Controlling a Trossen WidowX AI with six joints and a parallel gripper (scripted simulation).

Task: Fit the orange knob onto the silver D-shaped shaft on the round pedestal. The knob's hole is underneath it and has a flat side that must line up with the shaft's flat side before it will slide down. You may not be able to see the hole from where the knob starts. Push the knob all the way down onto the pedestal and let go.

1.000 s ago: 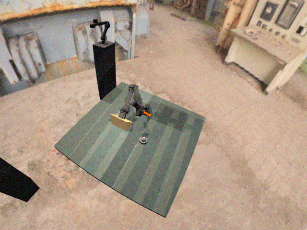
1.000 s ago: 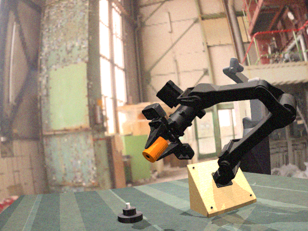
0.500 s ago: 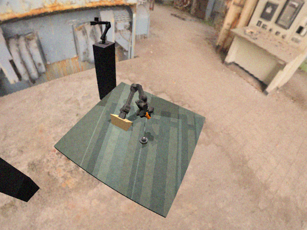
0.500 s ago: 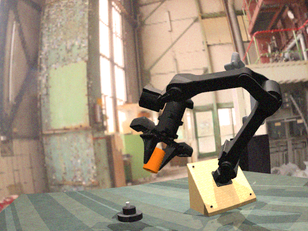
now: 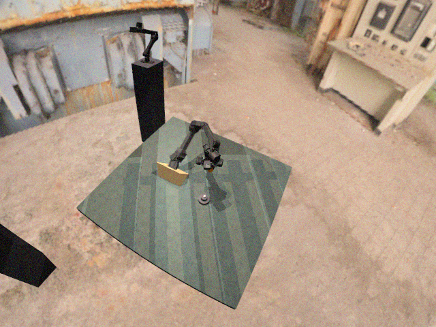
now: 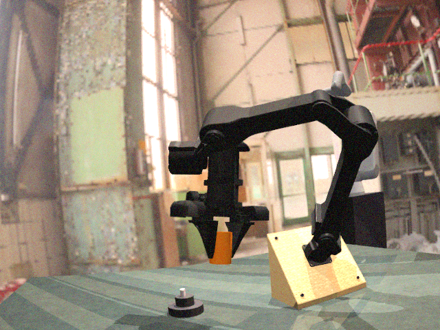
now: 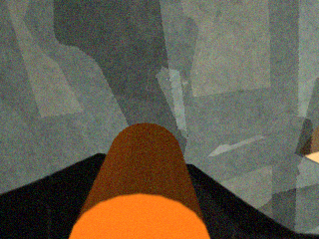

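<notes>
The dark round pedestal is 5 cm ahead of my gripper tip, 17 cm to the right of it and 12 cm below it. Round my gripper tip: orange knob: 3 cm above.
</notes>
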